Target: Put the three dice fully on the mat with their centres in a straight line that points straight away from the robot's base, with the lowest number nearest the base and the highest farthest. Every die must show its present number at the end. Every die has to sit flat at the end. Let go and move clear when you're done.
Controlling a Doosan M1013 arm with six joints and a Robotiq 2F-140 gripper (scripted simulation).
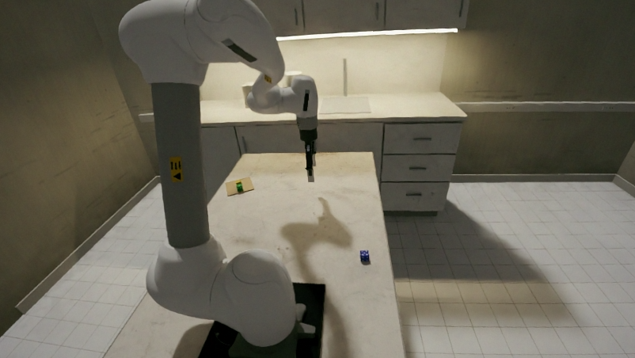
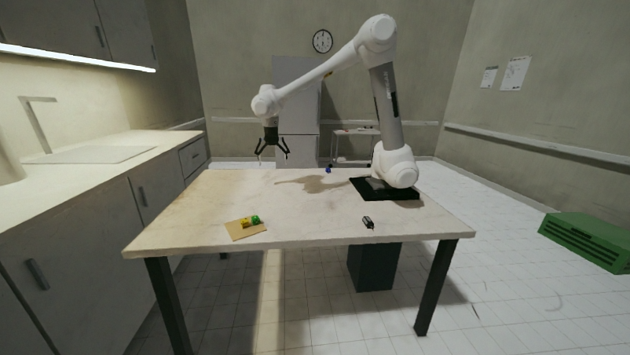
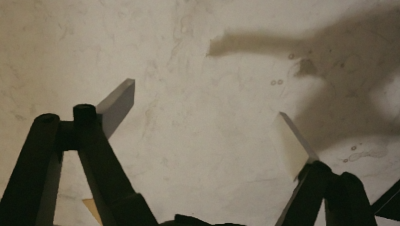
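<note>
Now: the blue die 37 cm behind my hand, 24 cm to the right of it and 13 cm below it. Also, from my hand: yellow die: 42 cm to the left, 13 cm below, 9 cm ahead; tan mat: 42 cm to the left, 15 cm below, 9 cm ahead; green die: 40 cm to the left, 13 cm below, 5 cm ahead.
</note>
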